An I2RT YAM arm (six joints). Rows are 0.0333 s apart.
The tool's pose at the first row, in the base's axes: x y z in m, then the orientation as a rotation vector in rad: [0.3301, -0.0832, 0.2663, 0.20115, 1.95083, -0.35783]
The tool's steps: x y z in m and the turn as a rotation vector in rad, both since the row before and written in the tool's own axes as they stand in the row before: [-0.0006, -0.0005, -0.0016, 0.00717, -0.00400, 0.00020]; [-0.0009, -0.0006, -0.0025, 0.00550, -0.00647, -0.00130]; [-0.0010, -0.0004, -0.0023, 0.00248, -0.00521, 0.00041]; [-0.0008, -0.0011, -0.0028, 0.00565, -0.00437, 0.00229]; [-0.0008, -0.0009, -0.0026, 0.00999, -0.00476, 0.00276]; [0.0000, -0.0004, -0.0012, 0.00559, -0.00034, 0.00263]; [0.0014, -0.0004, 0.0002, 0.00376, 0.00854, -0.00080]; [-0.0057, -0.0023, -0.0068, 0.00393, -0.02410, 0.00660]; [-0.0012, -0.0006, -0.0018, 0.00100, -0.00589, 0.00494]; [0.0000, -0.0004, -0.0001, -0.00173, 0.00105, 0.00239]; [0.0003, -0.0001, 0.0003, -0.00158, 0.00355, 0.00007]
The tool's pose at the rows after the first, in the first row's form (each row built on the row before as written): [0.3288, -0.0831, 0.2675, 0.20513, 1.94582, -0.36488]; [0.3268, -0.0828, 0.2693, 0.20603, 1.93885, -0.37137]; [0.3251, -0.0823, 0.2711, 0.20689, 1.93328, -0.37372]; [0.3226, -0.0823, 0.2730, 0.21180, 1.92774, -0.37787]; [0.3204, -0.0822, 0.2748, 0.21991, 1.92105, -0.38592]; [0.3192, -0.0821, 0.2753, 0.22601, 1.91938, -0.38959]; [0.3187, -0.0826, 0.2740, 0.22972, 1.92732, -0.39337]; [0.3142, -0.0820, 0.2820, 0.23288, 1.90184, -0.39392]; [0.3129, -0.0818, 0.2838, 0.23680, 1.89499, -0.39185]; [0.3127, -0.0821, 0.2839, 0.23814, 1.89585, -0.38853]; [0.3128, -0.0823, 0.2835, 0.23799, 1.89956, -0.38678]
